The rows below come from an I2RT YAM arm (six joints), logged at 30 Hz.
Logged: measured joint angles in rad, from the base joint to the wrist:
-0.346, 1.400, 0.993, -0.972, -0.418, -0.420
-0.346, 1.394, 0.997, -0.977, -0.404, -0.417
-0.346, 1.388, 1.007, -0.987, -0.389, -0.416
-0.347, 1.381, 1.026, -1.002, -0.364, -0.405
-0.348, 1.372, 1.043, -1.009, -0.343, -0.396
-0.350, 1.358, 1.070, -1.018, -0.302, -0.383
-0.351, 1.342, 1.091, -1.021, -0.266, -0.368
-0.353, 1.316, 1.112, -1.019, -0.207, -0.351
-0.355, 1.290, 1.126, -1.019, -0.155, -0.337
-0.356, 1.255, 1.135, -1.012, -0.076, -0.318
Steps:
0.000, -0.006, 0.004, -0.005, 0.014, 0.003
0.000, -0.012, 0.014, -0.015, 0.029, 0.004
-0.001, -0.019, 0.033, -0.030, 0.054, 0.015
-0.002, -0.028, 0.050, -0.037, 0.075, 0.024
-0.004, -0.042, 0.077, -0.046, 0.116, 0.037
-0.005, -0.058, 0.098, -0.049, 0.152, 0.052
-0.007, -0.084, 0.119, -0.047, 0.211, 0.069
-0.009, -0.110, 0.133, -0.047, 0.263, 0.083
-0.010, -0.145, 0.142, -0.040, 0.342, 0.102

